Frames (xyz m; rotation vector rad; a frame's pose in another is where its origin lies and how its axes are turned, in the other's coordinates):
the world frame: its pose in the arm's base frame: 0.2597 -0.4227 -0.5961 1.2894 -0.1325 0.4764
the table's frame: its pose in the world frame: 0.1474 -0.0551 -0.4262 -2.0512 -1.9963 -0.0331
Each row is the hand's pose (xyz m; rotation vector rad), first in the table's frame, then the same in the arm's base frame.
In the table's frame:
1: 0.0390 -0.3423 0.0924 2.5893 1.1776 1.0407
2: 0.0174 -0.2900 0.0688 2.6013 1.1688 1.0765
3: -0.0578 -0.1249 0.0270 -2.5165 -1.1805 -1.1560
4: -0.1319 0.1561 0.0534 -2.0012 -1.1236 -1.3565
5: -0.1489 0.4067 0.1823 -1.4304 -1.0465 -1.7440
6: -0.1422 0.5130 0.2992 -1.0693 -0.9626 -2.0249
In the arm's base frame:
1: 0.0008 -0.0562 -0.7907 0.7353 -0.2459 1.3569
2: 0.0620 -0.0550 -0.7924 0.7222 -0.2294 1.3810
3: 0.2445 -0.0220 -0.8093 0.7536 -0.0098 1.5126
4: 0.4978 0.1226 -0.8014 0.6156 0.4665 1.6622
5: 0.6650 0.3469 -0.7634 0.1898 0.9107 1.6769
6: 0.7061 0.4982 -0.7433 -0.1739 1.1025 1.6153

